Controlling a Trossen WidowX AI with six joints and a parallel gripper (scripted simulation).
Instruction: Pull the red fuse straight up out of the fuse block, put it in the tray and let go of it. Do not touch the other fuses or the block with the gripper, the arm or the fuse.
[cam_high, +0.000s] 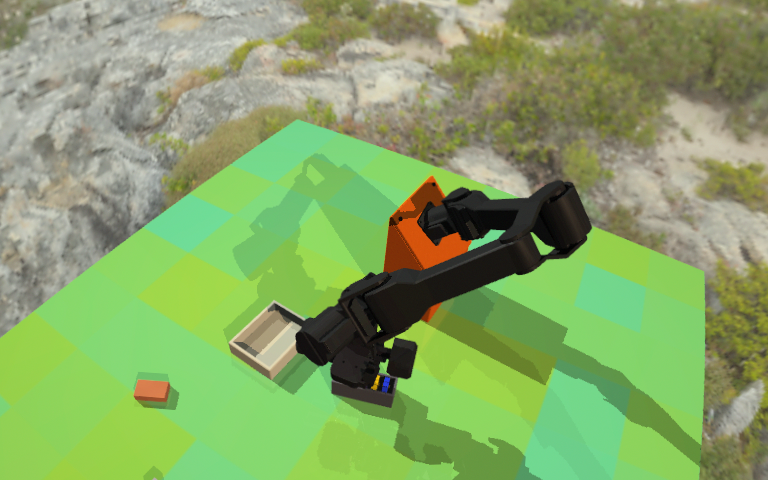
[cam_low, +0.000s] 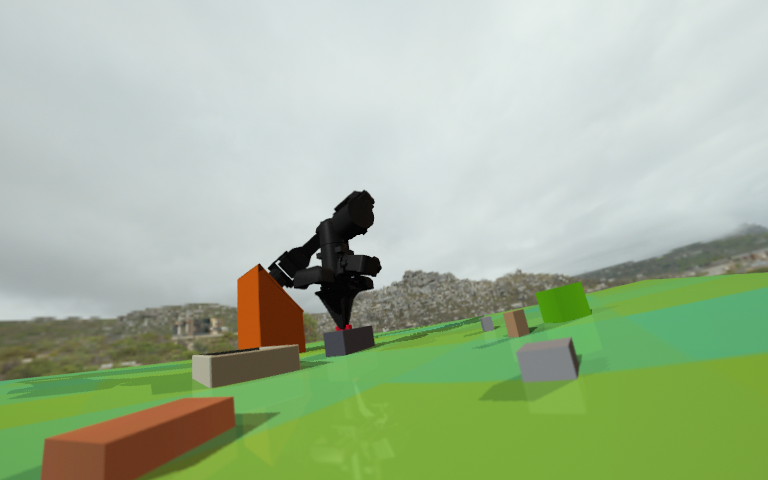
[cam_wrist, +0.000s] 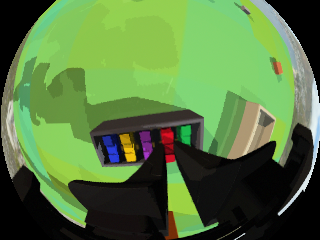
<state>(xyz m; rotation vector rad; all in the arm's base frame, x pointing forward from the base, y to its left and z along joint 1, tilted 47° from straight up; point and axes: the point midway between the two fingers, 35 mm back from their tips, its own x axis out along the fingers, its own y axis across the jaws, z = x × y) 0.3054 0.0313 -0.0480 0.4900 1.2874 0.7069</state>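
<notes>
My gripper tip is now 18 cm to the left of the tray, 4 cm above it and 2 cm past it. From my gripper tip the other things lie so: green cube 34 cm ahead, 4 cm to the left, 2 cm below; then red fuse 1 cm below.
</notes>
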